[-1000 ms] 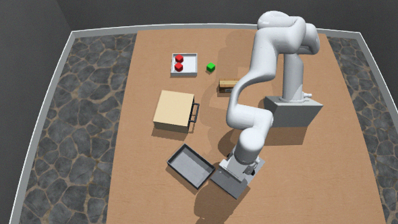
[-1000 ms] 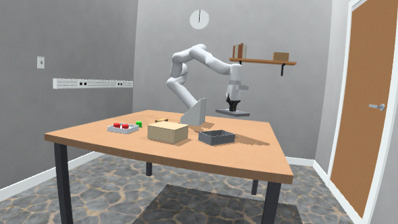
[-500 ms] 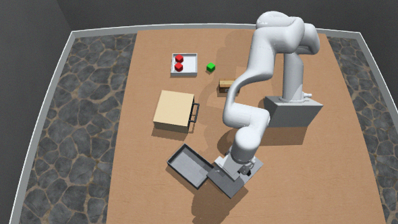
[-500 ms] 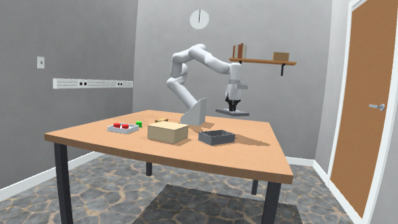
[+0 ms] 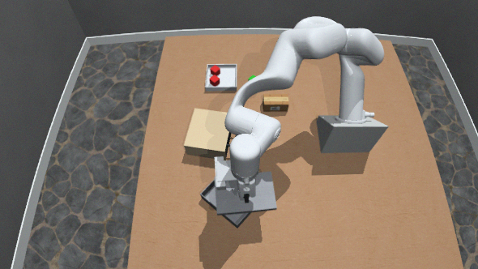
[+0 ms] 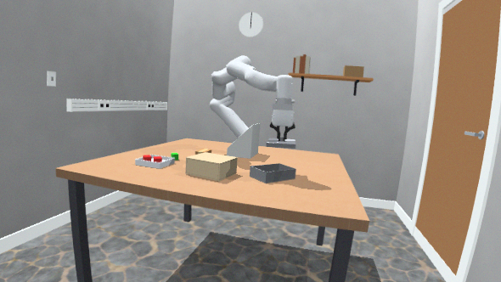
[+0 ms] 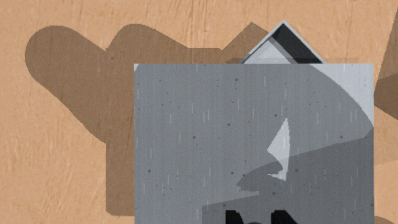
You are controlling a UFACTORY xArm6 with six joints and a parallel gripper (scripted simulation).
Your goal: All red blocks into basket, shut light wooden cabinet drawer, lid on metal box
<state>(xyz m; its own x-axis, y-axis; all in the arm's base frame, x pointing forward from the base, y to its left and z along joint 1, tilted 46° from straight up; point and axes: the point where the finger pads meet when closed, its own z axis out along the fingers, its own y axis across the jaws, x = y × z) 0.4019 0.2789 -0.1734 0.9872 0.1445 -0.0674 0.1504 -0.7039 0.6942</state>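
Right now the metal box is 6 cm ahead of my hand, 2 cm to the right of it and 17 cm below it. The rest, counted from my hand: flat lid 3 cm below; then white basket 13 cm ahead, 61 cm to the right, 18 cm below; then taped cardboard box 12 cm behind, 46 cm to the right, 16 cm below.
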